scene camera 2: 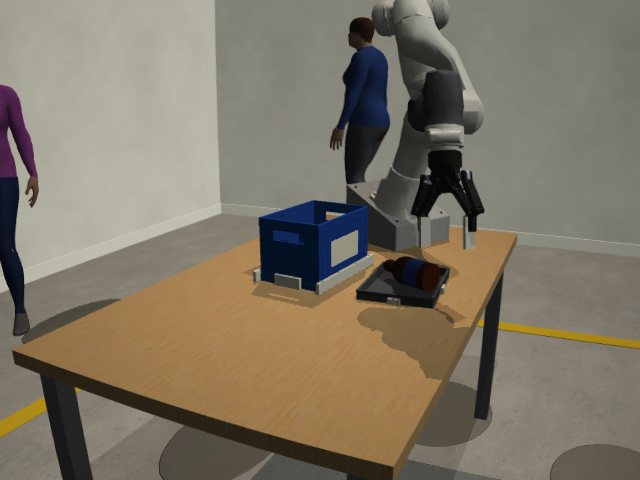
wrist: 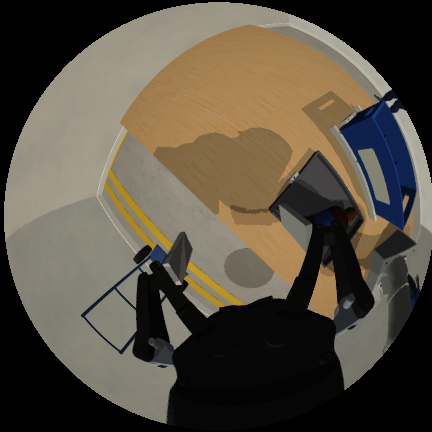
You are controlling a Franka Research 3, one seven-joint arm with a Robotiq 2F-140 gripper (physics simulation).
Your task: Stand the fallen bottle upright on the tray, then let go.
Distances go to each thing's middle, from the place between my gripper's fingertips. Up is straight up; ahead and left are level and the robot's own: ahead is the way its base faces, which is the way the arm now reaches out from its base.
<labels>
Right now my hand is 18 cm past the brown bottle [scene camera 2: 416, 273], 12 cm to the left of it and 12 cm above it.
</labels>
